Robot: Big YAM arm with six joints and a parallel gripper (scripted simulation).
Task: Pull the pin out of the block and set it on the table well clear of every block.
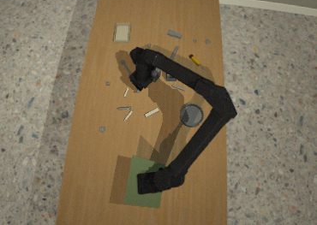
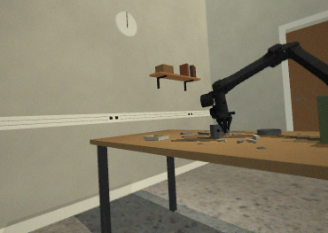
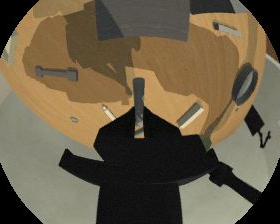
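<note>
Now: the white stick 12 cm behind my hand, 5 cm to the right of it and 3 cm below it. Round my hand: shallow tray 39 cm ahead, 9 cm to the left, 3 cm below; then round dish 26 cm to the right, 15 cm behind, 3 cm below; then slim grey pin 1 cm to the right, 1 cm ahead.
</note>
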